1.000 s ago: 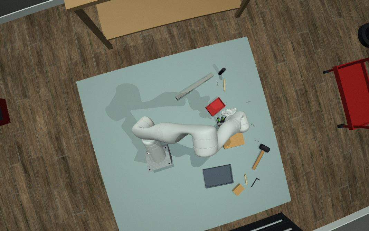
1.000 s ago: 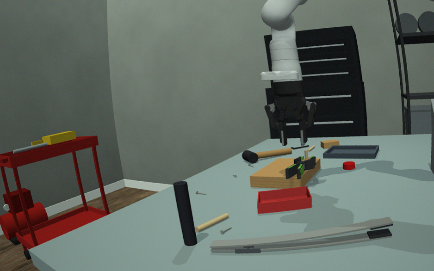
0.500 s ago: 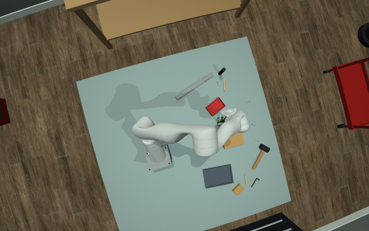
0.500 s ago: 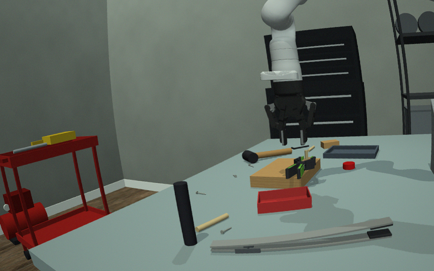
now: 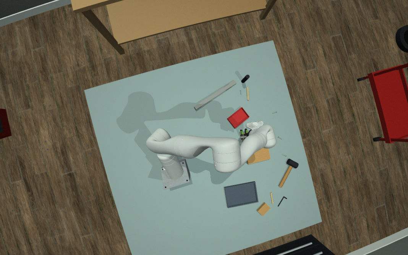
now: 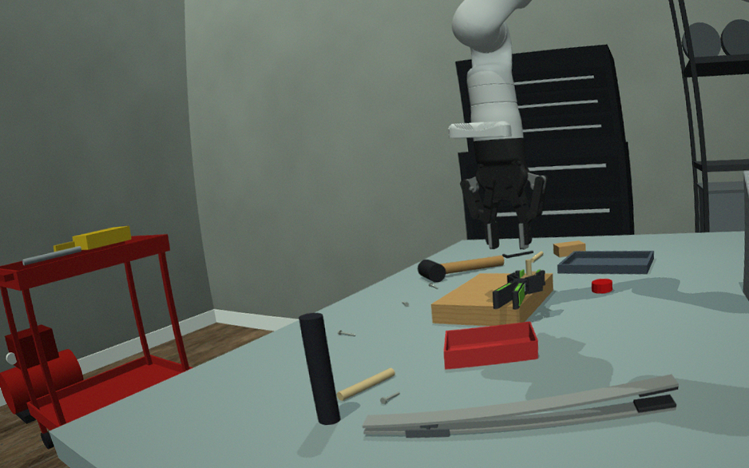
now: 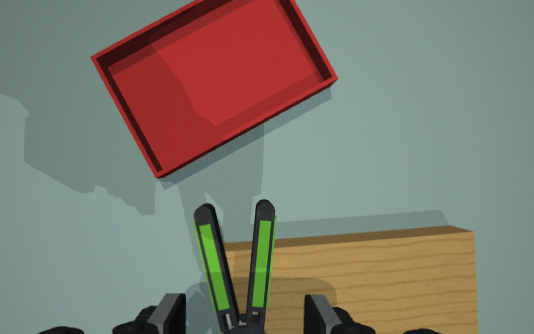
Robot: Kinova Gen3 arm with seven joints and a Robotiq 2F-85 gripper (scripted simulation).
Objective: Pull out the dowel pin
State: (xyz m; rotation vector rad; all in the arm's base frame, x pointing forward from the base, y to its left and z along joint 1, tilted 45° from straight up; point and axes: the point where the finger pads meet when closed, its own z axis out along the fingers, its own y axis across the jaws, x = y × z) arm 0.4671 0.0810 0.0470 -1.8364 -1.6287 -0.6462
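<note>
The dowel pin lies 90 mm to the right of my hand and 80 mm below it. From my hand the other things lie so: small wooden block: 90 mm to the right, 90 mm below; red tray: 130 mm below, 120 mm to the left; wooden bench board: 110 mm below, 90 mm to the right, 50 mm ahead.
</note>
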